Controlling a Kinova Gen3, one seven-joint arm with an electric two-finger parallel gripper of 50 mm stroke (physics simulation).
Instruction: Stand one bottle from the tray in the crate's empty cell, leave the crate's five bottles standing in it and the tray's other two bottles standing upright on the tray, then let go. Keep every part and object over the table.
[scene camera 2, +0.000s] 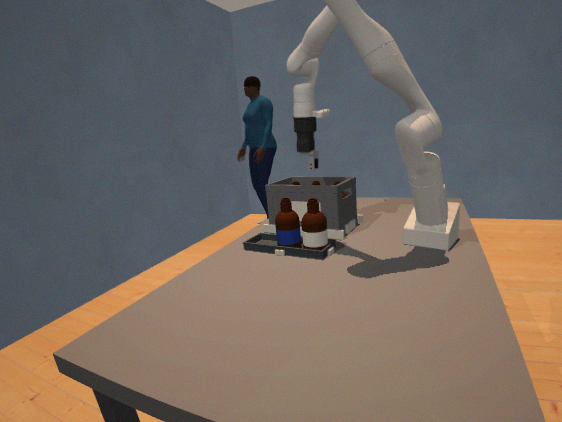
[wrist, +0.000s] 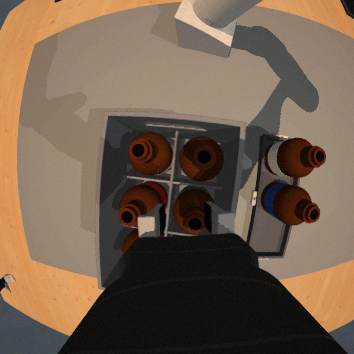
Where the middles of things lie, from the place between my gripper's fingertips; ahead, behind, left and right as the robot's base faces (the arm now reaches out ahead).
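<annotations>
Blue-labelled bottle (scene camera 2: 287, 223): my hand is 200 mm to the right of it, 10 mm past it and 140 mm above it.
</annotations>
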